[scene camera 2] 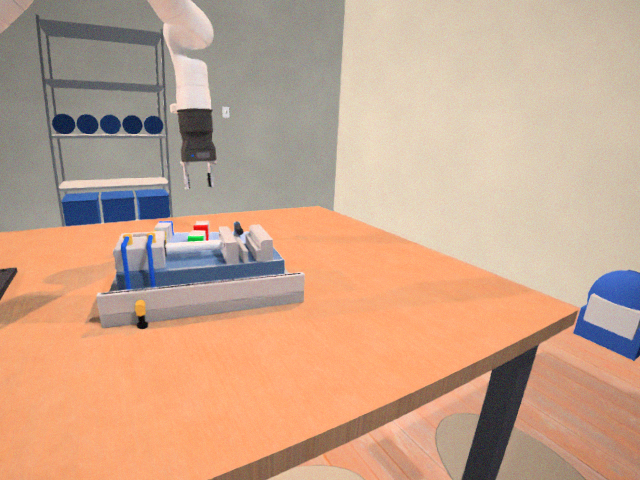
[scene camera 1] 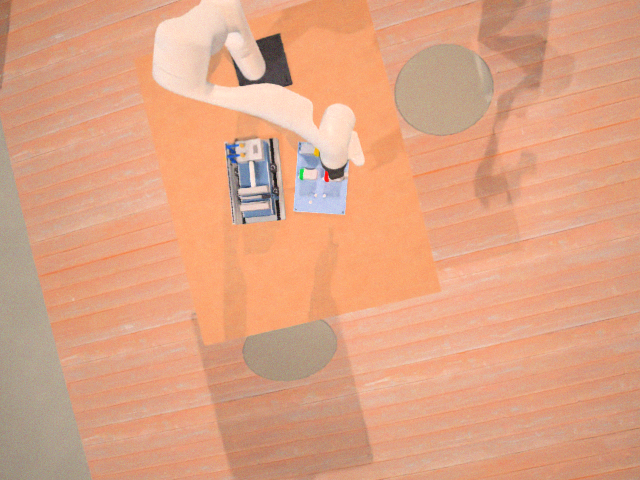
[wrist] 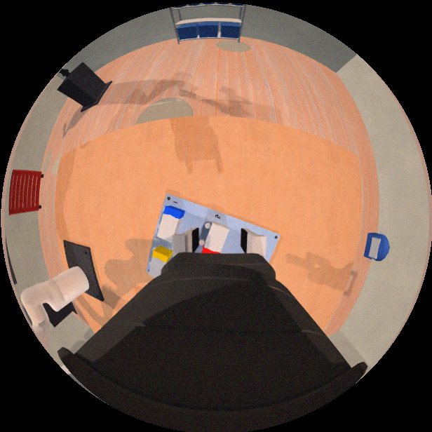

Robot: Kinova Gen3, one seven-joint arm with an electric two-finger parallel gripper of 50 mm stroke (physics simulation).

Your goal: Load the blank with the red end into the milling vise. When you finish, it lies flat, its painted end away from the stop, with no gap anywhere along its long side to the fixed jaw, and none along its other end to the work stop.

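The blank with the red end (scene camera 1: 326,176) (scene camera 2: 201,227) (wrist: 217,237) lies in the blue tray (scene camera 1: 320,207) (wrist: 196,213). In scene camera 1 the arm's wrist partly covers it. My gripper (scene camera 2: 199,186) (wrist: 219,236) is open and empty, high above the tray; in the wrist view the blank shows between the fingertips, its red end partly hidden by the gripper body. The milling vise (scene camera 1: 262,170) (scene camera 2: 206,271) stands beside the tray. Its fixed jaw (scene camera 1: 254,206) (scene camera 2: 261,242) and its moving jaw (scene camera 1: 253,190) (scene camera 2: 227,243) are apart. No blank is visible between them.
A green-ended blank (scene camera 1: 309,174) lies in the tray near the red one. Blue-ended (wrist: 170,222) and yellow-ended (wrist: 161,255) blanks are also there. Blue bent hoses (scene camera 2: 125,263) rise at the vise's end, and a pale rail (scene camera 2: 206,297) runs along its side.
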